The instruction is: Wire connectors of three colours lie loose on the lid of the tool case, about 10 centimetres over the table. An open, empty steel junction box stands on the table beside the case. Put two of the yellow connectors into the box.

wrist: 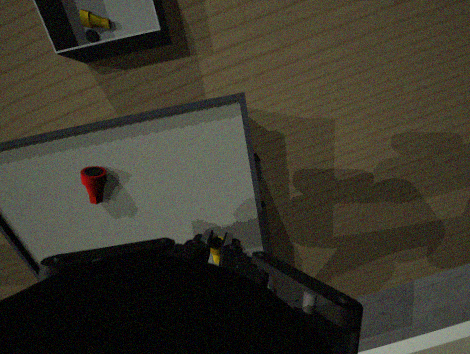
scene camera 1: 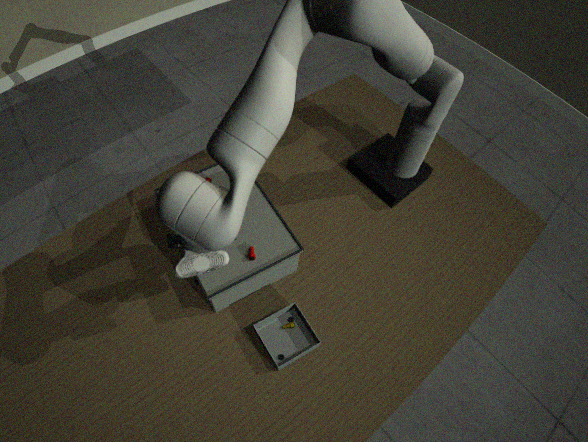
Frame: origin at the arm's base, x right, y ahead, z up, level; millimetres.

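Where they show: gripper, fingertip midpoint: (wrist: 218,242); arm's base, link origin: (scene camera 1: 402,165).
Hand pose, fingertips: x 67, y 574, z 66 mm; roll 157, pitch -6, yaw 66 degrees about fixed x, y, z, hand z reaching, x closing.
Each offset is from my fingertips to the centre of the thing.
The tool case @[dx +27, dy -66, dz -54 mm] (scene camera 1: 267,220) (wrist: 175,165) has a pale lid with a dark rim. The open steel junction box @[dx -242, dy -41, dz -89 mm] (scene camera 1: 299,356) (wrist: 120,46) stands on the table beside it. A yellow connector @[dx -225, dy -62, dz -101 mm] (scene camera 1: 289,326) (wrist: 95,20) lies on its side in the box, near one of its dark round spots. In the wrist view my gripper (wrist: 218,242) is shut on another yellow connector @[dx +8, dy -3, dz +2 mm] (wrist: 216,254), close over the lid near its edge; whether it touches the lid cannot be told. In the scene view the arm hides the fingertips and this connector.
A red connector @[dx -80, dy -70, dz +3 mm] (scene camera 1: 252,253) (wrist: 93,182) stands on the lid between my gripper and the lid's box-side edge. Part of another red connector @[dx +137, dy -87, dz +3 mm] (scene camera 1: 208,179) shows beside the arm at the lid's far end. The arm covers much of the lid. The case's raised rim borders the lid.
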